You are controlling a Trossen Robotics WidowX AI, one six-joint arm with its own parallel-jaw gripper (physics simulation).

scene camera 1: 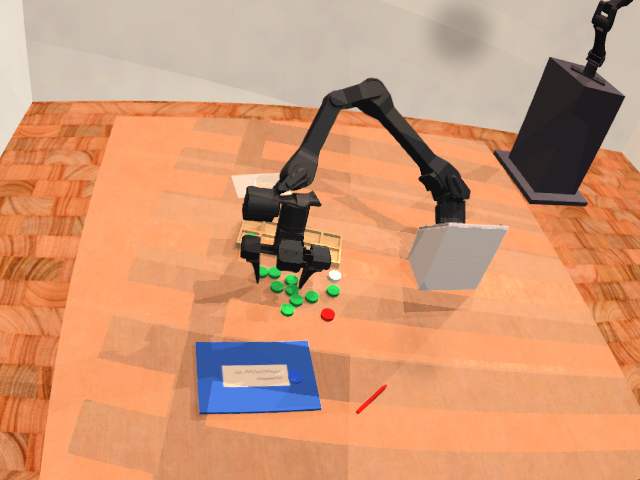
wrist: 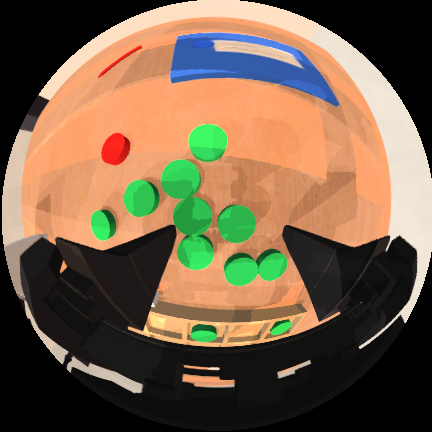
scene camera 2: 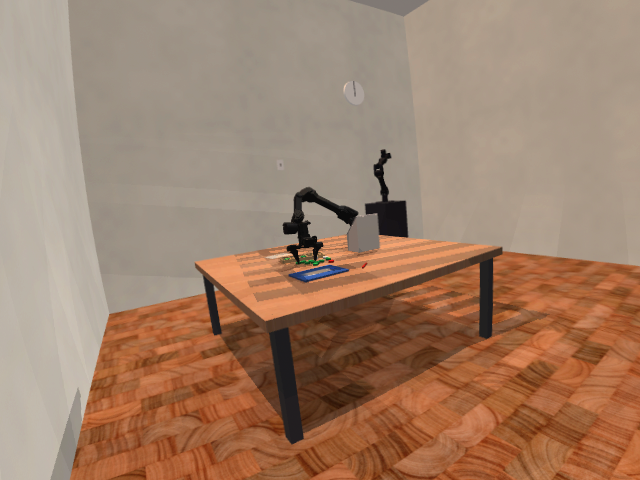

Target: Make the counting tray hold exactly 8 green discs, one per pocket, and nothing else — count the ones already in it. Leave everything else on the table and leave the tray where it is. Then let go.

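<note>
The wooden counting tray (scene camera 1: 339, 250) (wrist: 225, 313) lies behind the loose discs, partly hidden by the arm. In the wrist view, one green disc (wrist: 204, 333) and another green disc (wrist: 281, 327) sit in separate tray pockets; other pockets are hidden. Several loose green discs lie in front of the tray, including a near one (scene camera 1: 287, 310) (wrist: 208, 142), one between the fingers' lines (scene camera 1: 277, 286) (wrist: 236, 223), and a touching pair at the tray side (wrist: 241, 270) (wrist: 272, 265). My gripper (scene camera 1: 279, 284) (scene camera 2: 307, 260) (wrist: 230, 230) is open and empty, above the loose discs.
A red disc (scene camera 1: 327, 314) (wrist: 115, 149) and a white disc (scene camera 1: 334, 275) lie right of the green ones in scene camera 1. A blue board (scene camera 1: 258, 404) (wrist: 190, 65) and red stick (scene camera 1: 371, 398) (wrist: 119, 61) lie nearer. A grey block (scene camera 1: 460, 258) stands at the arm's base.
</note>
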